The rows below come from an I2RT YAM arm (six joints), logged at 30 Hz.
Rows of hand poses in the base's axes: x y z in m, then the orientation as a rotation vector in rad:
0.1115 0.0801 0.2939 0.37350 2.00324 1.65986
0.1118 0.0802 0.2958 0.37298 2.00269 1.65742
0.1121 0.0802 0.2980 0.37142 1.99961 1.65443
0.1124 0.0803 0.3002 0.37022 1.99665 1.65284
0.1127 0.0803 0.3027 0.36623 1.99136 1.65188
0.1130 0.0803 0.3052 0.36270 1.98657 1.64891
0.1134 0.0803 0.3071 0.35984 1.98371 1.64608
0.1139 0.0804 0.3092 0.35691 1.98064 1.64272
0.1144 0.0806 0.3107 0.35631 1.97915 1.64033
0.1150 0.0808 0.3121 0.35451 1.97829 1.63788
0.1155 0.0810 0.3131 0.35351 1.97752 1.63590
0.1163 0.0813 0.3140 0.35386 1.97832 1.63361
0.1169 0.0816 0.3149 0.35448 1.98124 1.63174
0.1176 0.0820 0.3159 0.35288 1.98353 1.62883
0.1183 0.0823 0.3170 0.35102 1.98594 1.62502
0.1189 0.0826 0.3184 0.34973 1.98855 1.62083
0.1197 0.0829 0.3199 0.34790 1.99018 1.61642
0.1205 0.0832 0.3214 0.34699 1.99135 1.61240
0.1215 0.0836 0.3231 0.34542 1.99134 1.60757
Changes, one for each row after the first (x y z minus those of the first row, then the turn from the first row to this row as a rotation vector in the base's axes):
0.0003 0.0001 0.0019 -0.00141 -0.00135 -0.00127
0.0006 0.0001 0.0041 -0.00246 -0.00509 -0.00359
0.0009 0.0002 0.0063 -0.00261 -0.00815 -0.00529
0.0012 0.0002 0.0088 -0.00209 -0.01406 -0.00650
0.0015 0.0002 0.0113 -0.00291 -0.01999 -0.00871
0.0019 0.0002 0.0132 -0.00420 -0.02424 -0.01020
0.0024 0.0003 0.0153 -0.00576 -0.02882 -0.01203
0.0029 0.0005 0.0168 -0.00682 -0.03082 -0.01370
0.0035 0.0007 0.0182 -0.00840 -0.03307 -0.01452
0.0040 0.0009 0.0192 -0.00955 -0.03469 -0.01543
0.0048 0.0012 0.0201 -0.01119 -0.03463 -0.01637
0.0054 0.0015 0.0210 -0.01329 -0.03290 -0.01619
0.0061 0.0019 0.0220 -0.01626 -0.03309 -0.01578
0.0068 0.0022 0.0231 -0.01989 -0.03358 -0.01564
0.0074 0.0025 0.0245 -0.02371 -0.03374 -0.01586
0.0082 0.0028 0.0260 -0.02742 -0.03490 -0.01642
0.0090 0.0031 0.0275 -0.03054 -0.03575 -0.01744
0.0100 0.0035 0.0292 -0.03387 -0.03797 -0.01914

